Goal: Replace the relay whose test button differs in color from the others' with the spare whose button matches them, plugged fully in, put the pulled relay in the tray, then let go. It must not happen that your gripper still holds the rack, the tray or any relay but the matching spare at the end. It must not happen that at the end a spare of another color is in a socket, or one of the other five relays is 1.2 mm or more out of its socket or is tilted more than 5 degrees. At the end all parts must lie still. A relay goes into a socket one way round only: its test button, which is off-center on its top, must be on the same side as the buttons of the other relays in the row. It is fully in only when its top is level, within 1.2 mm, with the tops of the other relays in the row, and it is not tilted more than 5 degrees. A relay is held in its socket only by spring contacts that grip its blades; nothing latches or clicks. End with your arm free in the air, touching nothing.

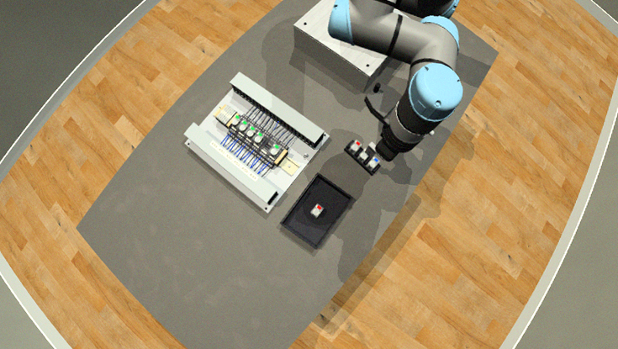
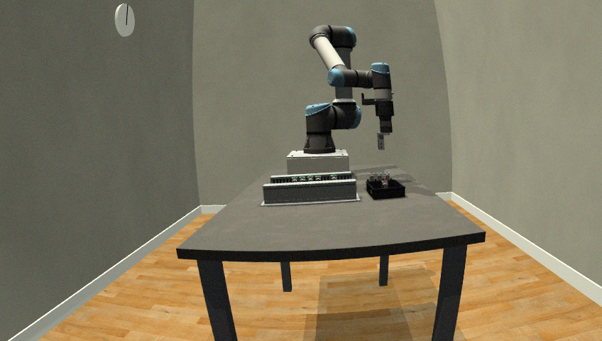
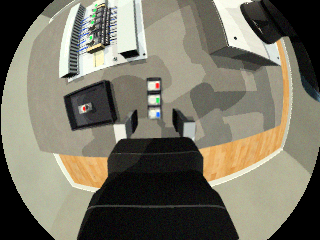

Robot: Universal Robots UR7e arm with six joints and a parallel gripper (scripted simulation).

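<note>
My hand is 150 mm above the black spare holder and 10 mm to the left of it. The rest, counted from my hand: tray: 190 mm ahead, 140 mm below; panel: 260 mm to the right, 170 mm ahead, 160 mm below.
</note>
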